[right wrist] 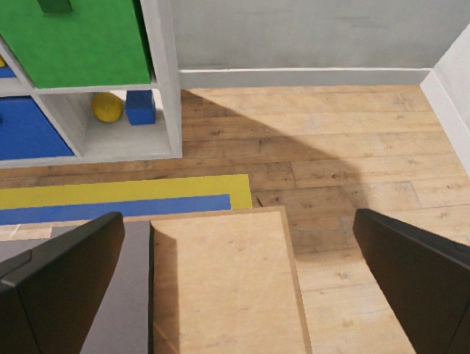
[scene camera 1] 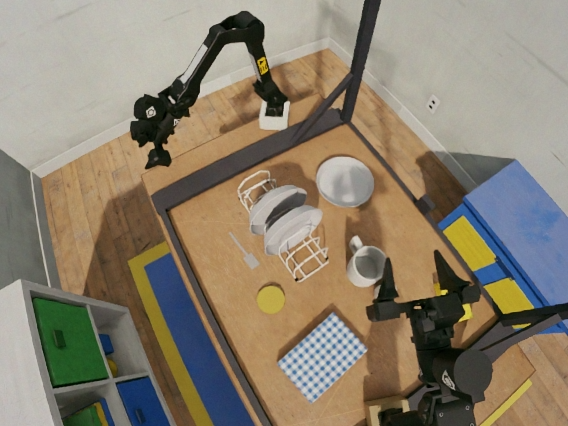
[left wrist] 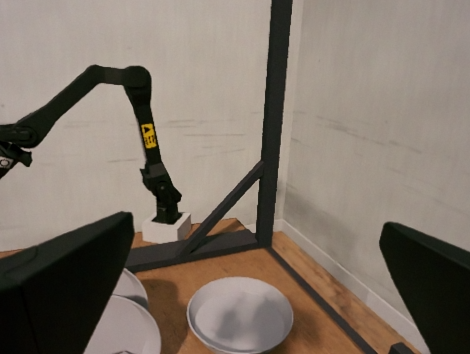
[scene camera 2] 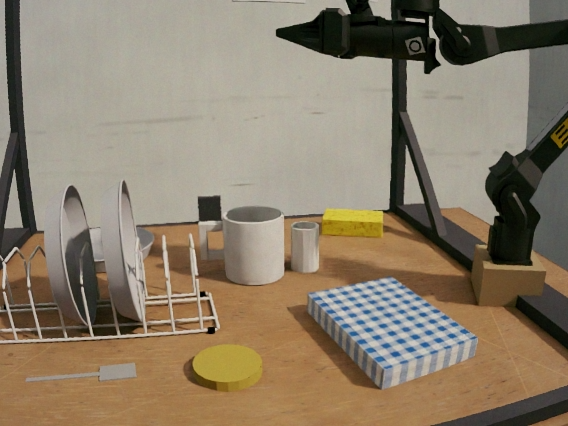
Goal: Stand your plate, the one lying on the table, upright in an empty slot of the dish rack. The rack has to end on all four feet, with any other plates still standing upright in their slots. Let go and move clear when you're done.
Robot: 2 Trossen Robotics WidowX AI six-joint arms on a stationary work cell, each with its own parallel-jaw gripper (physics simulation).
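Places are measured from the left arm's base along level axes (x right, y ahead, z up), in millimetres.
Where they show: left gripper, fingertip midpoint: [scene camera 1: 412, 253] [left wrist: 258, 229] [scene camera 2: 283, 35]; right gripper, fingertip midpoint: [right wrist: 241, 221] [scene camera 1: 142, 158]; left arm's base, origin of the base link: [scene camera 1: 391, 423] [scene camera 2: 509, 257]; right arm's base, origin of the base link: [scene camera 1: 274, 110] [left wrist: 167, 218].
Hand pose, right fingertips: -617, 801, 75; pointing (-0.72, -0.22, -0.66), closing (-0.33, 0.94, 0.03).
Things, the pixels of their top centre, and the offset from my right fingertips, as dx, dy, dz. "*": a spot on its surface instead.
- white wire dish rack, surface spot: [scene camera 2: 174, 334] * +407, -353, -132
- second plate, middle of its top: [scene camera 2: 114, 181] [scene camera 1: 291, 215] +431, -275, +59
- white mug, middle of its top: [scene camera 2: 240, 213] [scene camera 1: 367, 256] +621, -377, -33
- small cup, middle of its top: [scene camera 2: 304, 225] +671, -469, -62
- yellow sponge, middle of its top: [scene camera 2: 353, 214] [scene camera 1: 455, 299] +880, -528, -102
- yellow disc, middle of its top: [scene camera 2: 226, 362] [scene camera 1: 270, 299] +353, -445, -122
- grey spatula, middle of its top: [scene camera 2: 79, 374] [scene camera 1: 242, 249] +282, -284, -133
- checked block, middle of its top: [scene camera 2: 389, 315] [scene camera 1: 323, 357] +473, -616, -107
My plate [scene camera 1: 345, 181] [left wrist: 241, 315] [scene camera 2: 146, 240] lies flat on the table, beside the dish rack and apart from it. The white wire dish rack [scene camera 1: 305, 276] [scene camera 2: 175, 336] stands on the table and holds two upright plates: one plate [scene camera 1: 274, 206] [scene camera 2: 62, 250] and a second plate [scene camera 1: 291, 227] [scene camera 2: 120, 250]. Slots at both ends of the rack are empty. My left gripper [scene camera 1: 412, 265] [left wrist: 258, 229] is open and empty, high above the table near the mug. My right gripper [right wrist: 241, 221] is open and empty, beyond the table's edge at the upper left of scene camera 1.
A white mug [scene camera 1: 367, 266] [scene camera 2: 254, 247] stands near the rack, with a small cup [scene camera 2: 305, 247] beside it. A yellow sponge [scene camera 2: 352, 223], a yellow disc [scene camera 1: 270, 299] [scene camera 2: 227, 366], a grey spatula [scene camera 1: 251, 260] [scene camera 2: 117, 372] and a checked block [scene camera 1: 322, 356] [scene camera 2: 392, 327] are on the table. Dark frame beams [scene camera 1: 250, 155] border it.
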